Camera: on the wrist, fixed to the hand. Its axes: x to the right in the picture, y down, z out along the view.
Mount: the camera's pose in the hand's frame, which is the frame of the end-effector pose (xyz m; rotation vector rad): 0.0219 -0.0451 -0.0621 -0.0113 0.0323 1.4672
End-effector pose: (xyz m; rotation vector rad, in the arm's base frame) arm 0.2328 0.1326 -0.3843 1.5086 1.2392 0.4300
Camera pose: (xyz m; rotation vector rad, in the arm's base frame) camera 0.1710 0.1765 -0.4094 2.1900 -0.0826 1.3660
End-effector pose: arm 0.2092 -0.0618 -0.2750 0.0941 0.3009 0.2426
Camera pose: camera 0.2206 -0.0965 -0.3460 0.2912 0.2129 1.7008
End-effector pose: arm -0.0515 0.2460 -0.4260 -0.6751 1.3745 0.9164
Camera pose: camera -0.0459 0.1737 -0.4593 0.4884 1.8277 2.0139
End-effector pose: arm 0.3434 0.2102 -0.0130 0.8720 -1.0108 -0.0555
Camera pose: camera 0.4179 0.2086 -0.0416 -0.0397 -1.4019 1.1779
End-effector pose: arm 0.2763 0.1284 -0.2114 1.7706 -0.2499 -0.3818
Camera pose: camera 0.3188 0.1867 -0.2455 1.1654 -1.3712 0.6963
